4 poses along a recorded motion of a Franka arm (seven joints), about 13 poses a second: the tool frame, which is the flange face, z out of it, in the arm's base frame.
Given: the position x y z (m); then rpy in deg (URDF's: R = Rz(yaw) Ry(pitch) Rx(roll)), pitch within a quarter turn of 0, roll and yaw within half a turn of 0.
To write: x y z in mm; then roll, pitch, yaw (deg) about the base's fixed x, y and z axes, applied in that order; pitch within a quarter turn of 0, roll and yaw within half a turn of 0. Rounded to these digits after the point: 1 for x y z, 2 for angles.
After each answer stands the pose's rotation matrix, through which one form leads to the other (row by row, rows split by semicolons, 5 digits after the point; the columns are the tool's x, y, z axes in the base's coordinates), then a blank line. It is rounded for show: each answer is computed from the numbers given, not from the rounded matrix.
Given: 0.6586 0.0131 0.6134 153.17 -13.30 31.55
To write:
658.6 13.1 613.4 153.17 -13.30 31.55
0.82933 0.37843 0.41110; 0.50921 -0.81478 -0.27722; 0.23005 0.43924 -0.86842

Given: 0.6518 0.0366 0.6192 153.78 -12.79 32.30
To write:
651.8 36.6 619.2 153.78 -12.79 32.30
0.82429 0.39670 0.40396; 0.52109 -0.81055 -0.26733; 0.22138 0.43086 -0.87485

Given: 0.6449 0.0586 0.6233 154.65 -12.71 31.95
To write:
644.9 58.6 623.3 154.65 -12.71 31.95
0.82772 0.39829 0.39528; 0.51621 -0.81665 -0.25807; 0.22002 0.41766 -0.88156

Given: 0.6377 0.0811 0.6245 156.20 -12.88 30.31
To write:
637.7 81.1 624.5 156.20 -12.88 30.31
0.84159 0.38410 0.37974; 0.49198 -0.83529 -0.24545; 0.22291 0.39339 -0.89194

